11 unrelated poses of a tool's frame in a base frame.
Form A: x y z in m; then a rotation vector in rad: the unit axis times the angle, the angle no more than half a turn.
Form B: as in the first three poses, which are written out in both.
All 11 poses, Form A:
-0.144, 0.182, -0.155, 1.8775, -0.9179, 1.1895
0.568, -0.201, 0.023, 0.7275, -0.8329, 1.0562
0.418, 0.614, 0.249, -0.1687, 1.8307, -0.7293
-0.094, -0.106, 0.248, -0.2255, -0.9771, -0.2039
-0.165, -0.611, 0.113, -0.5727, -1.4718, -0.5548
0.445, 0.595, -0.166, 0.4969, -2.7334, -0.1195
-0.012, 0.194, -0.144, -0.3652, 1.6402, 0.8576
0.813, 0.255, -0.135, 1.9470, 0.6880, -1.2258
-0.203, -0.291, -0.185, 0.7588, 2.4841, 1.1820
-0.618, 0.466, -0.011, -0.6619, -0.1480, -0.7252
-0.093, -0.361, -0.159, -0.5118, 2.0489, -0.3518
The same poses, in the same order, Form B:
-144, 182, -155, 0.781, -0.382, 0.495, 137.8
568, -201, 23, 0.476, -0.545, 0.691, 87.6
418, 614, 249, -0.085, 0.926, -0.369, 113.3
-94, -106, 248, -0.220, -0.955, -0.199, 58.6
-165, -611, 113, -0.342, -0.879, -0.331, 95.9
445, 595, -166, 0.179, -0.983, -0.043, 159.3
-12, 194, -144, -0.194, 0.869, 0.455, 108.1
813, 255, -135, 0.811, 0.286, -0.510, 137.6
-203, -291, -185, 0.266, 0.870, 0.414, 163.5
-618, 466, -11, -0.667, -0.149, -0.730, 56.9
-93, -361, -159, -0.239, 0.957, -0.164, 122.7

